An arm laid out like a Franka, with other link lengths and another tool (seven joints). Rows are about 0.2 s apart.
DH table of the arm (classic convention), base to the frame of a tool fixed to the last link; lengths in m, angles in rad. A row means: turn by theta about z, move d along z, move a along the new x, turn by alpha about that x. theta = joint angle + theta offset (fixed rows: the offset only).
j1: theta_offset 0  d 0.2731  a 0  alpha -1.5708
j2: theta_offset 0  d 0  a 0  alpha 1.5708
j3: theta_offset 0  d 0.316  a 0.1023  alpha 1.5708
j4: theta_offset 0  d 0  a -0.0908  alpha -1.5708
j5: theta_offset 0  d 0.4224  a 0  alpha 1.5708
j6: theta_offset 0  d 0  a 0.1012  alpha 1.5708
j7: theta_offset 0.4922  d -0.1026  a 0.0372  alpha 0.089
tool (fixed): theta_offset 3.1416  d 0.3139  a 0  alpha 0
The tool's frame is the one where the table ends.
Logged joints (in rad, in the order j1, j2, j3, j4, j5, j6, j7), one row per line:
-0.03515 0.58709 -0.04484 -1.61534 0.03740 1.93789 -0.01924
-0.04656 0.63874 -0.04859 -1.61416 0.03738 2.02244 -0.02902
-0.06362 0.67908 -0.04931 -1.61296 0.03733 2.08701 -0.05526
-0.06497 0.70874 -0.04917 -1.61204 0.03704 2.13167 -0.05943
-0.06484 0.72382 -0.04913 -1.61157 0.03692 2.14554 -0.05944
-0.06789 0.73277 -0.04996 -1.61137 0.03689 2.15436 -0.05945
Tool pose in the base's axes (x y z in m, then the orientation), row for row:
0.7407 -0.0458 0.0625 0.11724 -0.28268 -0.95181 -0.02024
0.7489 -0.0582 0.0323 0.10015 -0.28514 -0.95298 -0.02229
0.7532 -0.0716 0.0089 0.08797 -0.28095 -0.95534 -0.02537
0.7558 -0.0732 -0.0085 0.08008 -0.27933 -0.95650 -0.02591
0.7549 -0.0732 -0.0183 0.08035 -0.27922 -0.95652 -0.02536
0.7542 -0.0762 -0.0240 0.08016 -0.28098 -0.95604 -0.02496
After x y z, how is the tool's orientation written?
As a quaternion, w x y z.
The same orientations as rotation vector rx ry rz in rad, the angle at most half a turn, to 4 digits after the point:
-0.8273 -2.7857 -0.0592
-0.8428 -2.8168 -0.0659
-0.8364 -2.8440 -0.0755
-0.8354 -2.8608 -0.0775
-0.8350 -2.8604 -0.0758
-0.8403 -2.8592 -0.0746

